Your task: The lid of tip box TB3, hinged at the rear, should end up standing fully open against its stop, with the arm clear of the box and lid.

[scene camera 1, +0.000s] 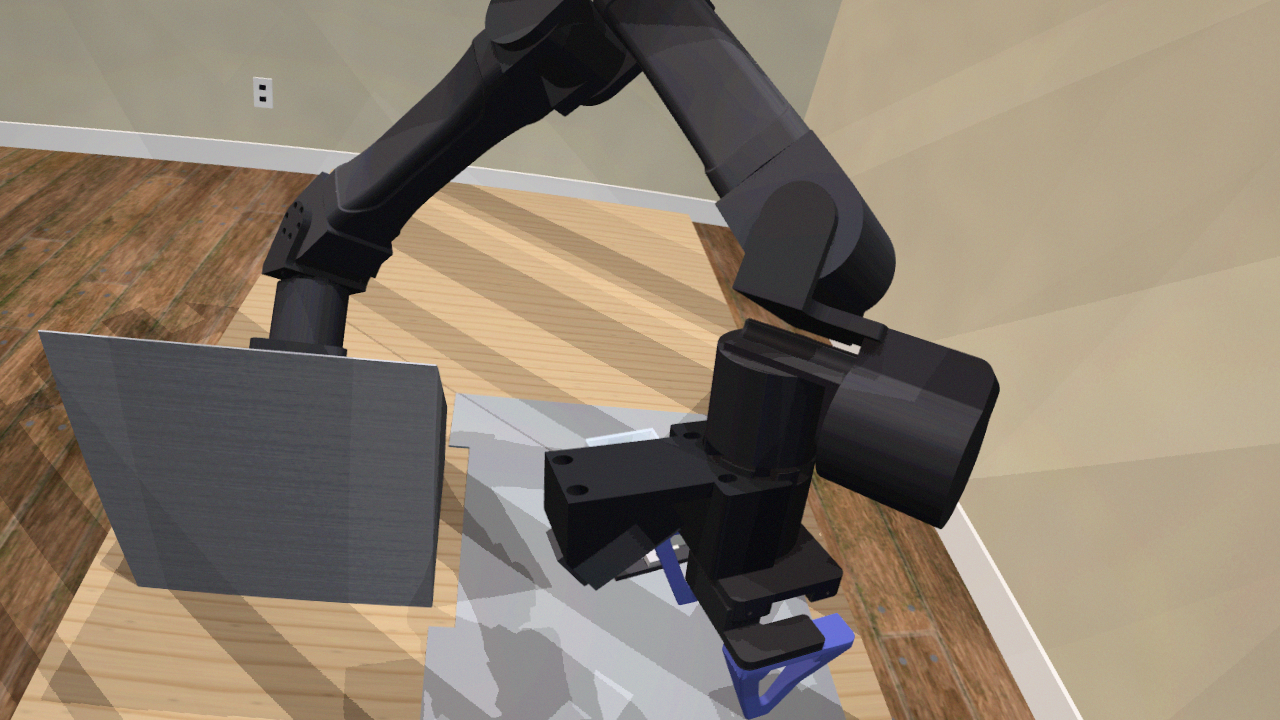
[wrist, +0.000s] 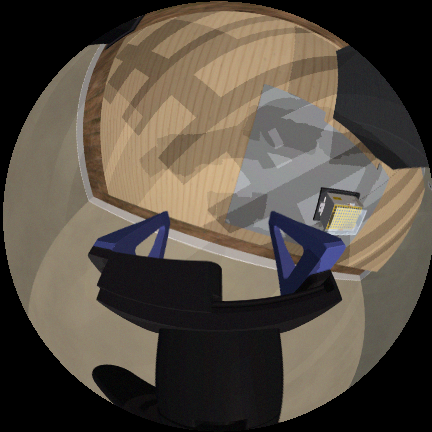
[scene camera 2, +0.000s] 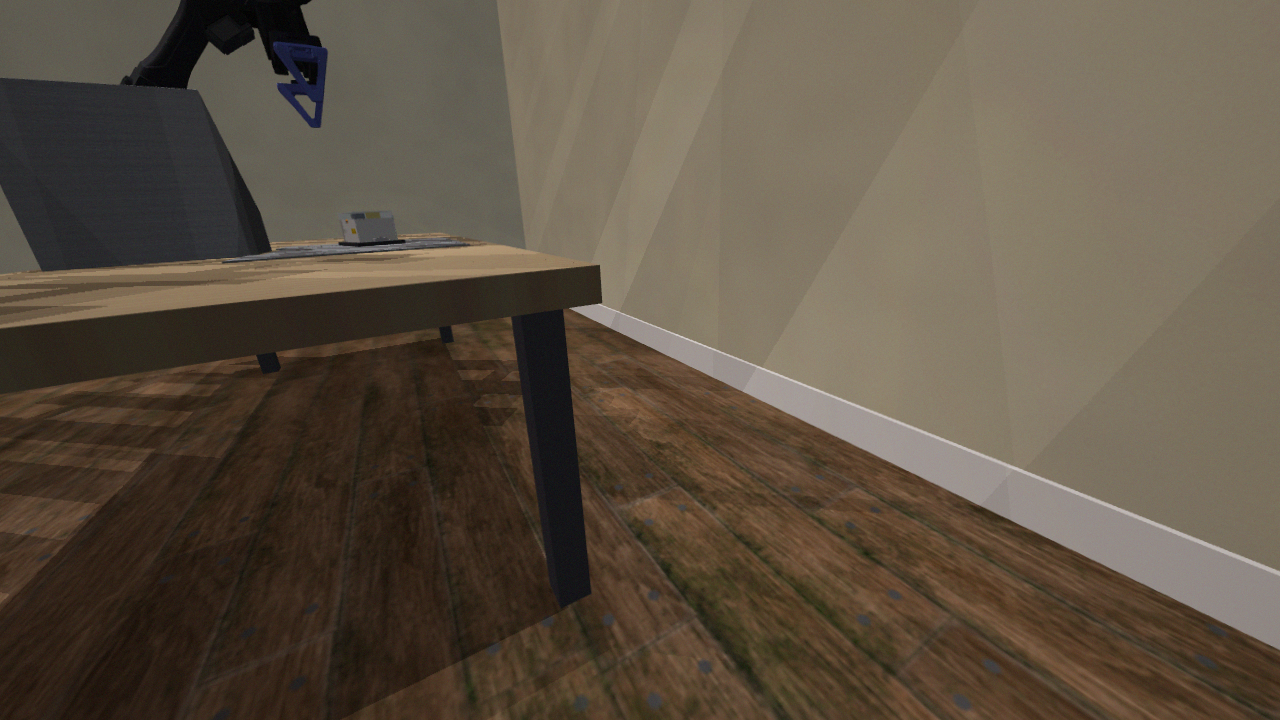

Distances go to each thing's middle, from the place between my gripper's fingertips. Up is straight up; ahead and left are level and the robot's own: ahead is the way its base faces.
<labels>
Right now my hand is 30 cm to the right of the clear lid (wrist: 344, 219), 16 cm above it and 7 cm short of it.
</labels>
